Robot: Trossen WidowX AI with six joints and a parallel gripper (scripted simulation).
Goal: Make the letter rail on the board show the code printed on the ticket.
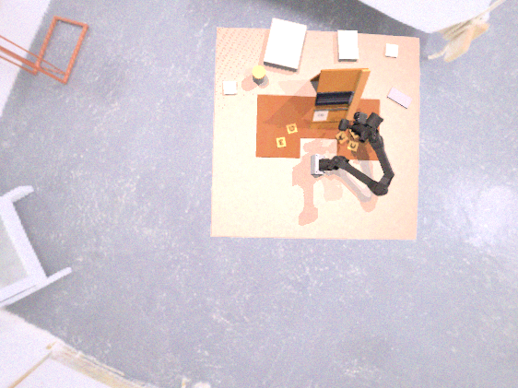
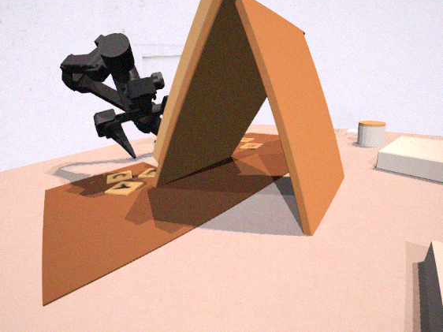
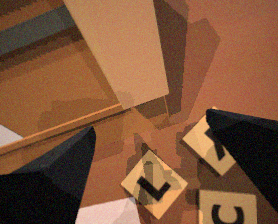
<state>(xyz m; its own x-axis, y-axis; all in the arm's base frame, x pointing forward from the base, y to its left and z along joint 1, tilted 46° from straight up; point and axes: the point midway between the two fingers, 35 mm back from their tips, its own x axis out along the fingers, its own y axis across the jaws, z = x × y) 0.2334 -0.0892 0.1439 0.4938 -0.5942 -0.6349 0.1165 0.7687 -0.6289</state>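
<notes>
Right now my gripper tip is 17 cm to the right of the white ticket, 4 cm short of it and 1 cm below it. Also, from my gripper tip: grey card 36 cm to the right, 19 cm ahead, 7 cm below; brown mat 16 cm to the left, 7 cm below, 5 cm behind; capped canister 53 cm to the left, 29 cm ahead, 4 cm below.
</notes>
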